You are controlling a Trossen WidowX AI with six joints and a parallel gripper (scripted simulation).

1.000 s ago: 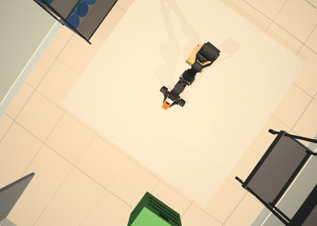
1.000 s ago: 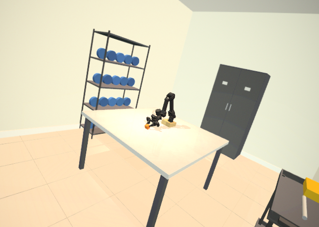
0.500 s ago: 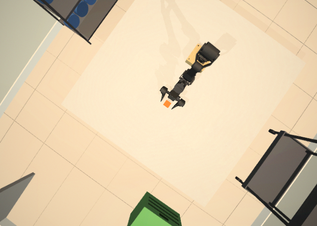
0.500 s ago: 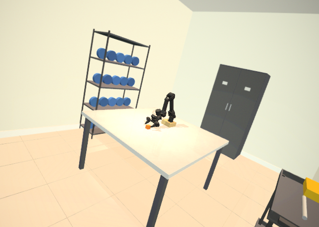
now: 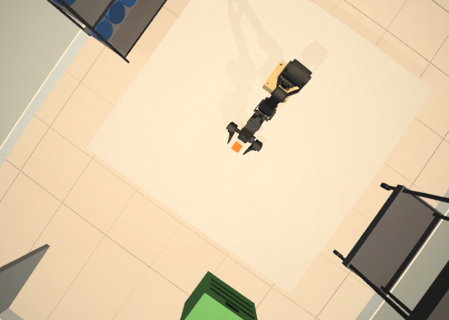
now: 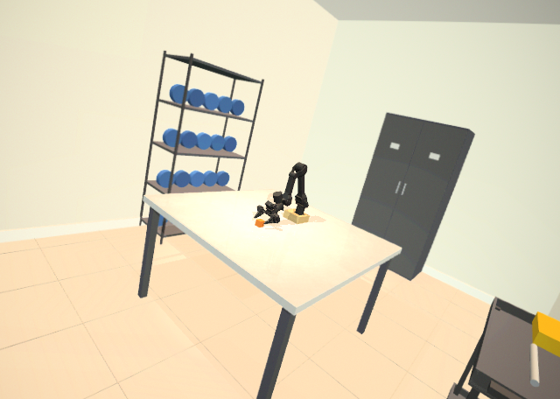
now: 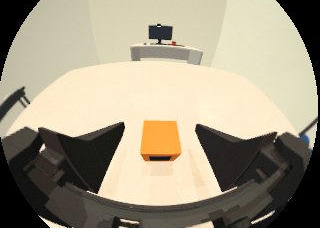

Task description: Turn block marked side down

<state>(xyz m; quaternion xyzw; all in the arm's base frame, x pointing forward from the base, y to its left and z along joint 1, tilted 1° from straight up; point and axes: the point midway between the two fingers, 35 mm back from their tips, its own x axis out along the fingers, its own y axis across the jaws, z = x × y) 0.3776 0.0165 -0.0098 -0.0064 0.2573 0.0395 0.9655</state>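
Now: the orange block 2 cm behind my gripper tip and 2 cm below it.
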